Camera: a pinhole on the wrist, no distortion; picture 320 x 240 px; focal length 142.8 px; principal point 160.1 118.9 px. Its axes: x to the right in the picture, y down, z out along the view. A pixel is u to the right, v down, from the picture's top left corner.
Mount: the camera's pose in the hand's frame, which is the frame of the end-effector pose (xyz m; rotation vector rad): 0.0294 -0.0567 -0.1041 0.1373 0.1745 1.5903
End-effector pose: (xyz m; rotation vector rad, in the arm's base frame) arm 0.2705 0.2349 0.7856 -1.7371 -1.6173 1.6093
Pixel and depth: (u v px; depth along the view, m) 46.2 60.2 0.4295
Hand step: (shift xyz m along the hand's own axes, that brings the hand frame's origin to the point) 0.2961 -0.3839 0.2893
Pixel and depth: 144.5 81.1 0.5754
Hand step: 0.2933 -0.1011 0.4312
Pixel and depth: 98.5 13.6 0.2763
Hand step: 0.2866 -0.1640 0.1291
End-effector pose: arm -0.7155 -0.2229 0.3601 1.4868 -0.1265 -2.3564
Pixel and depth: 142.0 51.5 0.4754
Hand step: 0.3443 -0.0995 0.3190
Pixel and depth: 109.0 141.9 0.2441
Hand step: 0.0412 -0.1386 0.1447
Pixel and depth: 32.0 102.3 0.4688
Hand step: 0.1863 -0.4636 0.3535
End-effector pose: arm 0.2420 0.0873 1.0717 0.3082 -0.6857 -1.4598
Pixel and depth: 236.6 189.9 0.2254
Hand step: -0.0395 0.0673 0.1364
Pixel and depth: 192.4 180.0 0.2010
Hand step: -0.0167 -0.0080 0.1089
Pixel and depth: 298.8 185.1 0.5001
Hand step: -0.1130 0.4365 0.4216
